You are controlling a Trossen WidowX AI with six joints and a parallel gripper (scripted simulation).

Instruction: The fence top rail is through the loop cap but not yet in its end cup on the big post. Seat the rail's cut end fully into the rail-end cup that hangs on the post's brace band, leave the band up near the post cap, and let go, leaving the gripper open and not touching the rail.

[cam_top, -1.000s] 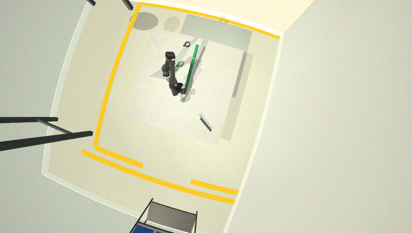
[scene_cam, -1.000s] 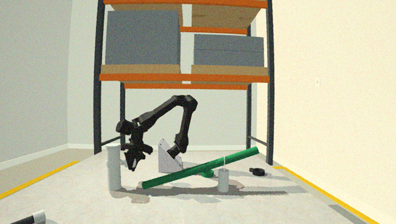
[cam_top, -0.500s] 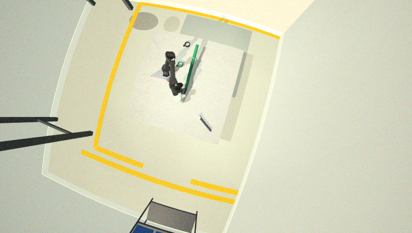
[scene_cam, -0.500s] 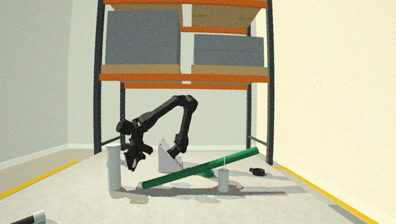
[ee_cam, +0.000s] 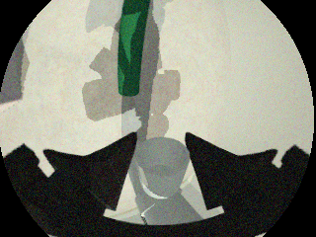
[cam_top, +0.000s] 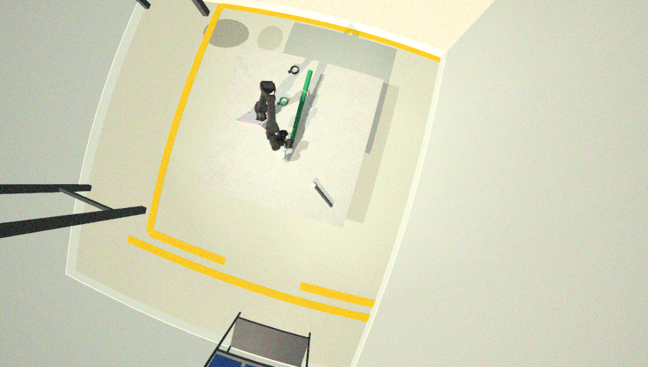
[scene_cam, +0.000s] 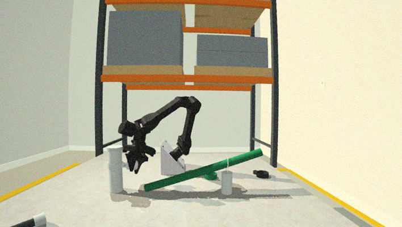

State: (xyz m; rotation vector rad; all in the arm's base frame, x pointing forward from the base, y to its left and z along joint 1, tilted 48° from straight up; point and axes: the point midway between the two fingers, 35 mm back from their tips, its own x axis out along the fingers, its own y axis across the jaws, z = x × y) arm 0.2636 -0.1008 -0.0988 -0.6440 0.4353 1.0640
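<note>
Right now my gripper tip is 2 cm past the rail-end cup, 3 cm to the left of it and 3 cm below it. From my gripper tip the other things lie so: black band (19 cm behind, 65 cm to the left, 8 cm below); green band (19 cm behind, 35 cm to the left, 8 cm below); loop cap (1 cm behind, 41 cm to the left, 1 cm above).
</note>
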